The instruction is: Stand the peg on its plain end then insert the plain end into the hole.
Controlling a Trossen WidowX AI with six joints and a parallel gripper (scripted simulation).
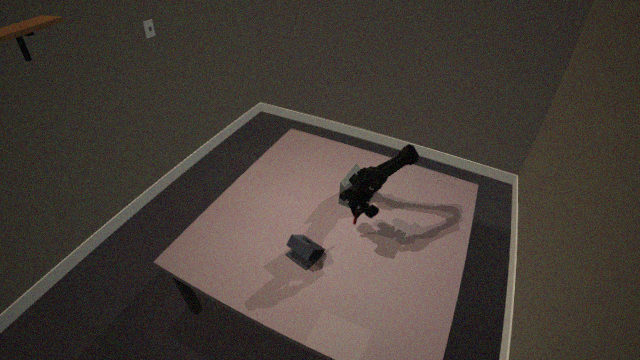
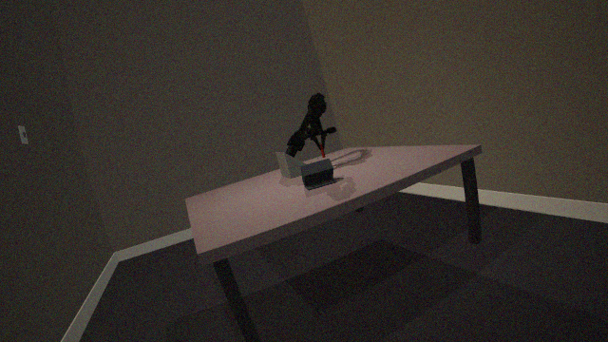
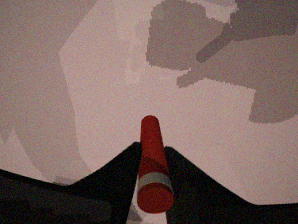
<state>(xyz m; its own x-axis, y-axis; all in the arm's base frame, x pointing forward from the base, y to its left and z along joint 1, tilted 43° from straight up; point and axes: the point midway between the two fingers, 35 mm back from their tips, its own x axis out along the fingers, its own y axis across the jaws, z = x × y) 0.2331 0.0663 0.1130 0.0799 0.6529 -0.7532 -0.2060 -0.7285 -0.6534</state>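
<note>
The sloped panel lies 230 mm ahead of my gripper tip, 130 mm to the right of it and 70 mm below it. Round my gripper tip: red peg: 20 mm above.
</note>
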